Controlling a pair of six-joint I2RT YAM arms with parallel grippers.
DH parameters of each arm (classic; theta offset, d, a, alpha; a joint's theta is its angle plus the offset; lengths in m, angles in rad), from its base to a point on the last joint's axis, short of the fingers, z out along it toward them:
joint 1: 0 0.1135 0.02 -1.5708
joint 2: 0 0 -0.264 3.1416
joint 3: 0.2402 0 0.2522 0
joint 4: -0.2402 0 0.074 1.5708
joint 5: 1.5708 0 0 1.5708
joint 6: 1.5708 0.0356 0 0
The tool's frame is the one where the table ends.
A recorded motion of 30 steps. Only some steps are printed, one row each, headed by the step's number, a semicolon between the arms.
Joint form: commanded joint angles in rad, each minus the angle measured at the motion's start. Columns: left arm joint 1, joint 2, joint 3, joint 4, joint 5, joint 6; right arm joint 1, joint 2, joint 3, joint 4, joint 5, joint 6.
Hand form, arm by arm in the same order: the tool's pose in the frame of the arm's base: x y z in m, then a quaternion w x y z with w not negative. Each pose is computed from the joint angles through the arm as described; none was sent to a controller.
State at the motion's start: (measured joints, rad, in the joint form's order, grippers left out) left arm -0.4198 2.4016 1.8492 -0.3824 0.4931 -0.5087; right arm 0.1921 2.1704 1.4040 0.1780 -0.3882 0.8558
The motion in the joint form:
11: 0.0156 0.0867 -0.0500 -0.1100 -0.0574 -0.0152; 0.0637 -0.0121 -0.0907 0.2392 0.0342 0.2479
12: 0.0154 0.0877 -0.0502 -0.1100 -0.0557 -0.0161; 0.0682 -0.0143 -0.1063 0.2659 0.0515 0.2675
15: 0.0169 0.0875 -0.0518 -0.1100 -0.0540 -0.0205; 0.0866 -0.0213 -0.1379 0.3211 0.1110 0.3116
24: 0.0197 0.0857 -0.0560 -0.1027 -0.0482 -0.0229; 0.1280 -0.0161 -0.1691 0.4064 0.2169 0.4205
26: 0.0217 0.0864 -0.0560 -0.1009 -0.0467 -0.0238; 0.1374 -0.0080 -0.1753 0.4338 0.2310 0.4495
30: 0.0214 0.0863 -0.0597 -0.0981 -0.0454 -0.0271; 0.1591 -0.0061 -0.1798 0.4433 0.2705 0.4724
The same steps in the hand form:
11: 0.4512 -0.2094 0.0662 0.07397 -0.01556 0.95871 -0.27415; 0.4530 0.1312 0.1453 0.32101 0.25379 0.79383 0.44987
12: 0.4511 -0.2095 0.0657 0.07290 -0.01586 0.95864 -0.27467; 0.4510 0.1323 0.1441 0.32538 0.26214 0.78825 0.45174
15: 0.4510 -0.2087 0.0654 0.07149 -0.01868 0.95854 -0.27521; 0.4459 0.1377 0.1429 0.33950 0.28320 0.77454 0.45235
24: 0.4515 -0.2076 0.0655 0.07233 -0.02003 0.95747 -0.27859; 0.4392 0.1520 0.1395 0.35296 0.32965 0.74385 0.46200
26: 0.4520 -0.2068 0.0652 0.07261 -0.02113 0.95720 -0.27939; 0.4379 0.1556 0.1369 0.35228 0.33859 0.73593 0.46869
30: 0.4514 -0.2067 0.0644 0.07145 -0.02253 0.95710 -0.27990; 0.4346 0.1637 0.1356 0.35505 0.34923 0.73053 0.46724

